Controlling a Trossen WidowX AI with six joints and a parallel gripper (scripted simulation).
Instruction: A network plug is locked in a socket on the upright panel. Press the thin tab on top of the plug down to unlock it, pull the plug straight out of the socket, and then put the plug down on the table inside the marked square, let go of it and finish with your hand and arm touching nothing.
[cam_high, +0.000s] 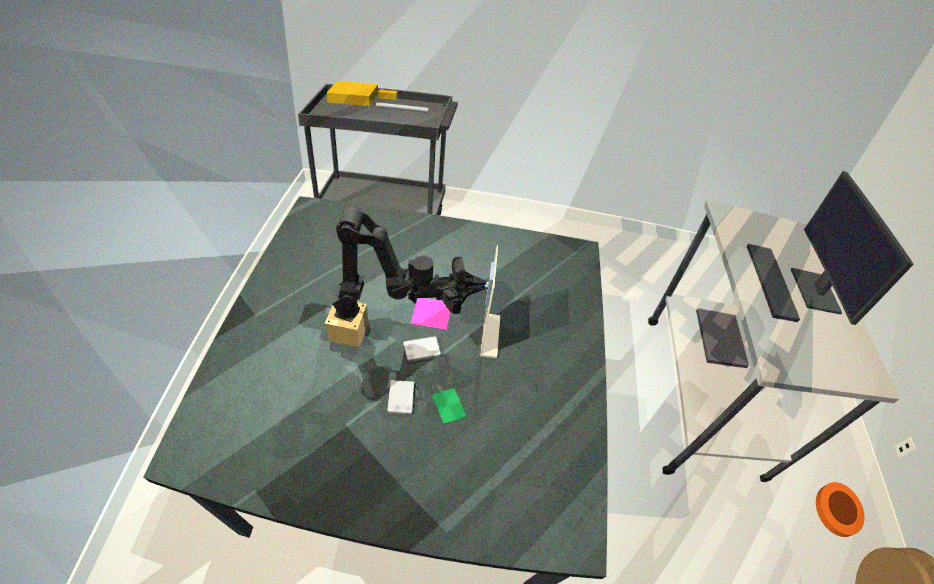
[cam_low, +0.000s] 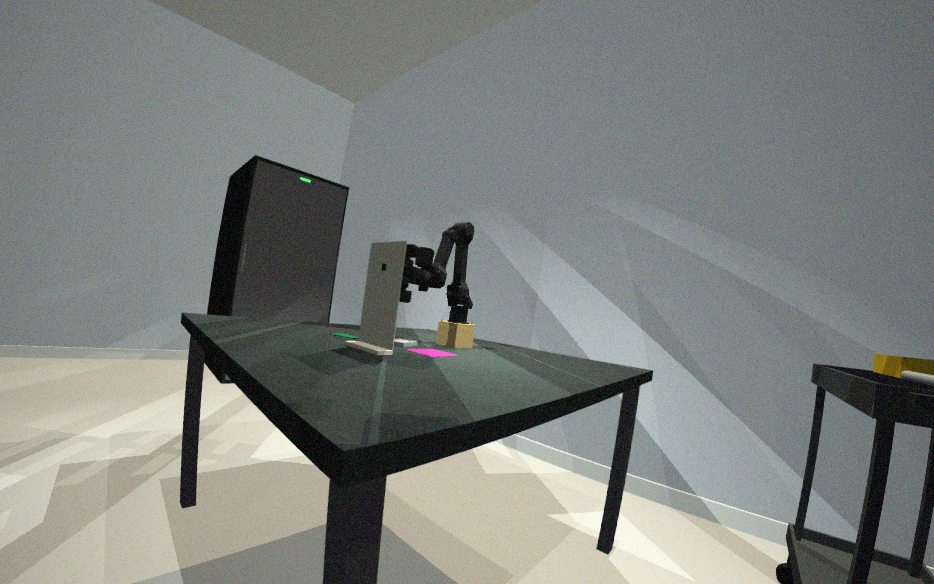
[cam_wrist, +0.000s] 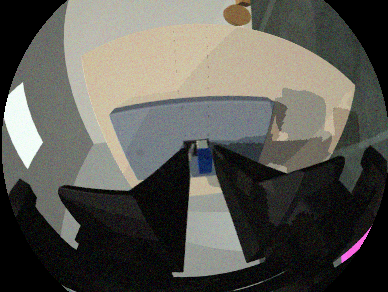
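My gripper tip is now right at the network plug. The rest, counted from my gripper tip: green patch 280 mm to the right, 240 mm below; beige panel 100 mm below, 20 mm ahead, 10 mm to the left; magenta marked square 240 mm below, 170 mm behind, 30 mm to the left.
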